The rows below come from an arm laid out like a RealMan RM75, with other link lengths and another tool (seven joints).
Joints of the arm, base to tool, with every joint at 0 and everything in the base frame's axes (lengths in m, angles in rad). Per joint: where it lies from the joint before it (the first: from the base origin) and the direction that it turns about. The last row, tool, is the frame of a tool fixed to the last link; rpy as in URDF.
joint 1: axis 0 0 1 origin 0 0 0.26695
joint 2: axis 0 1 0 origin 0 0 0
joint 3: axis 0 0 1 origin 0 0 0.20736
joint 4: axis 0 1 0 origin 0 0 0
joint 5: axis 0 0 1 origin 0 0 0.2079
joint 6: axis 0 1 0 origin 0 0 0
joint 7: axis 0 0 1 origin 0 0 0.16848
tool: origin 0.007 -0.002 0.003 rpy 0 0.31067 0.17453
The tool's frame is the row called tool.
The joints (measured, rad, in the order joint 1, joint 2, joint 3, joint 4, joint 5, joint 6, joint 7), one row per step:
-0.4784, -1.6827, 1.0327, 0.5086, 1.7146, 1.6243, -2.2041
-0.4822, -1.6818, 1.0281, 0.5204, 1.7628, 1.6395, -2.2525
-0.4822, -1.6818, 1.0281, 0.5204, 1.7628, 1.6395, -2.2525
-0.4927, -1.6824, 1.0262, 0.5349, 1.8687, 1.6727, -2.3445
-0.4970, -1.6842, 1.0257, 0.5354, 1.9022, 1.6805, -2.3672
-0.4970, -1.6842, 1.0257, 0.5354, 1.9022, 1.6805, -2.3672
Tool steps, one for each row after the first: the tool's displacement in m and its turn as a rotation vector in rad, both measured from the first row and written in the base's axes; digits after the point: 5 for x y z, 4 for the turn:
-0.00237, -0.00343, -0.00121, -0.0435, 0.0199, 0.0339
-0.00237, -0.00343, -0.00121, -0.0435, 0.0199, 0.0339
-0.00902, -0.01280, -0.00587, -0.1425, 0.0707, 0.1074
-0.01148, -0.01578, -0.00794, -0.1713, 0.0879, 0.1290
-0.01148, -0.01578, -0.00794, -0.1713, 0.0879, 0.1290

